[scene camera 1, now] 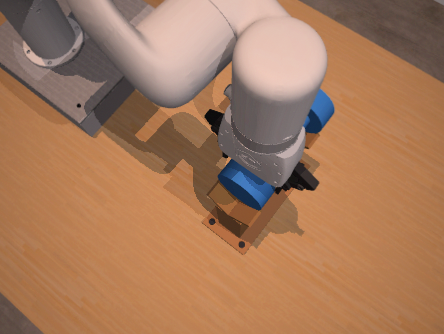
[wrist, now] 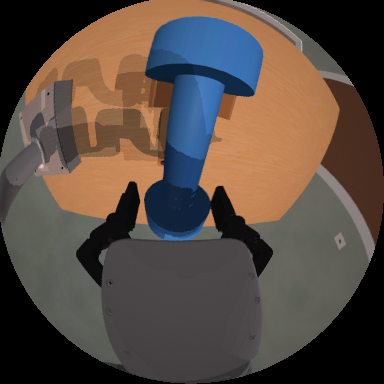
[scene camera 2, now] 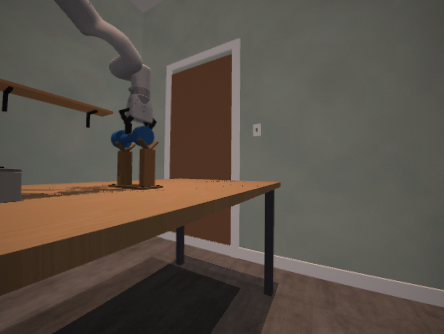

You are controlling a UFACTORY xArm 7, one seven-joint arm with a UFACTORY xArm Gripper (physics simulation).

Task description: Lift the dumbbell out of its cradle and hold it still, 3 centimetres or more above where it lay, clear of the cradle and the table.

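Where they show: gripper, fingertip midpoint: (scene camera 1: 255,167) (wrist: 175,192) (scene camera 2: 138,136); arm's base, origin of the base link: (scene camera 1: 54,42) (wrist: 37,151).
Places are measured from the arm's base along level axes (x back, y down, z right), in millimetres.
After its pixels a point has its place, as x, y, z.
The blue dumbbell (scene camera 1: 247,185) @[-519, -170, 132] (scene camera 2: 143,135) @[-498, -130, 135] (wrist: 194,127) @[-530, -150, 20] lies level in its brown wooden cradle (scene camera 2: 147,167) @[-495, -3, 161] (wrist: 228,107) @[-567, -110, 5], with its heads at the V-shaped tops of the two posts. My gripper (scene camera 1: 252,172) @[-514, -134, 92] (scene camera 2: 139,129) @[-514, -134, 92] (wrist: 175,192) @[-514, -134, 92] is open and empty. It is over the middle of the dumbbell, with one finger on each side of it. In the second scene view one finger reaches down to about the height of the bar, and the other is partly hidden behind the nearer head. The gripper body hides the bar in the first scene view.
The cradle's base plate lies on the wooden table (scene camera 1: 125,240) @[-337, 79, 276] (scene camera 2: 210,197) @[-387, 80, 478]. The arm's grey mounting base (scene camera 1: 102,107) @[-161, 31, 71] (wrist: 67,125) @[-174, 58, -18] stands to one side of the cradle. A wall shelf (scene camera 2: 55,99) and a brown door (scene camera 2: 202,120) are in the background.
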